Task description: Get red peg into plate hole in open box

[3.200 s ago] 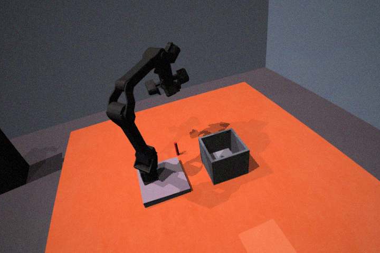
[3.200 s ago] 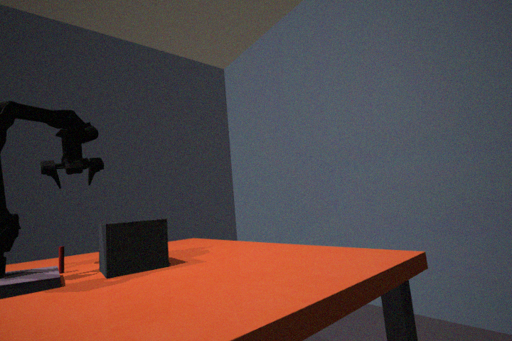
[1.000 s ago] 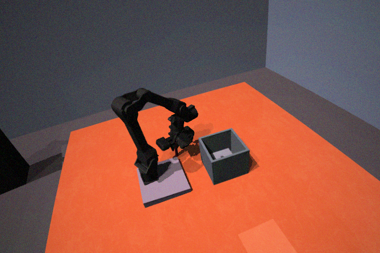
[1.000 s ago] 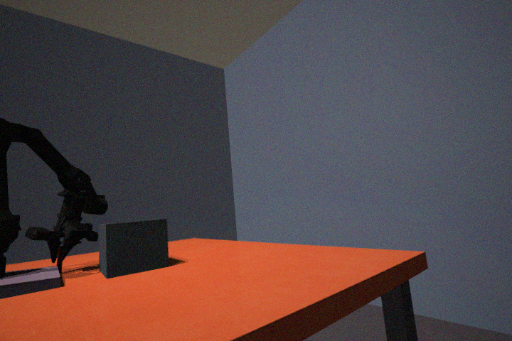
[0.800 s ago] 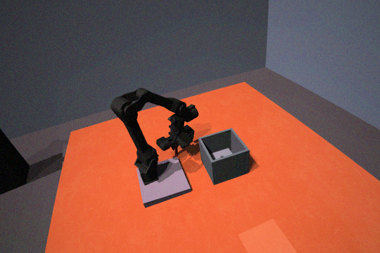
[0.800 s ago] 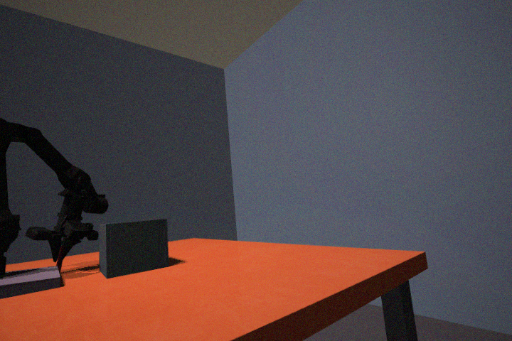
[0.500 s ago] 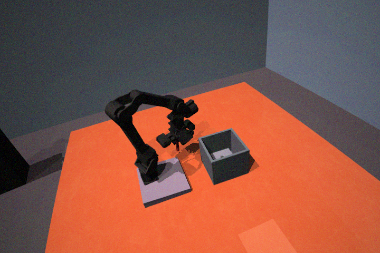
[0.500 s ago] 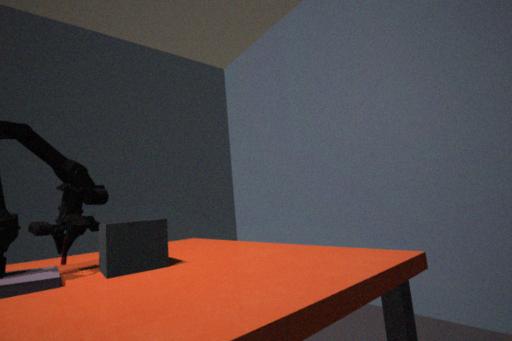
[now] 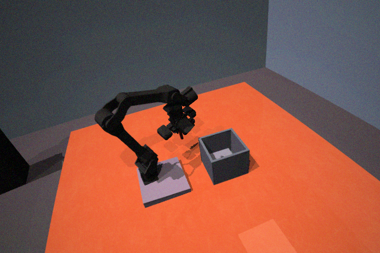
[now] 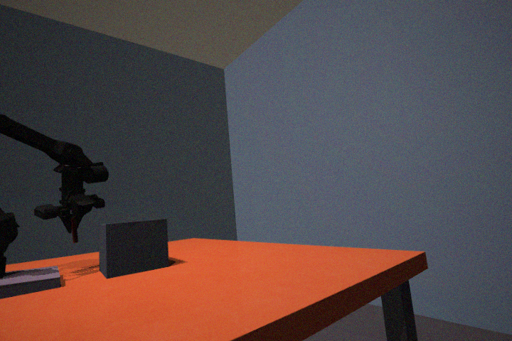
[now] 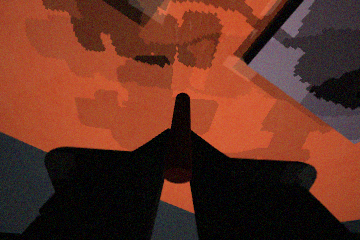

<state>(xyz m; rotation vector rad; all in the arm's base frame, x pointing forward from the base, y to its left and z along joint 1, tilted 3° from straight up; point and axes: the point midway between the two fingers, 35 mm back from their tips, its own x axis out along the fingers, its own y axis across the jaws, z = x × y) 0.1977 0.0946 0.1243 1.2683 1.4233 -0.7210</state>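
The plate is 20 cm to the right of my gripper tip, 11 cm ahead of it and 7 cm below it. Round my gripper tip: red peg (2 cm to the right, 1 cm above).
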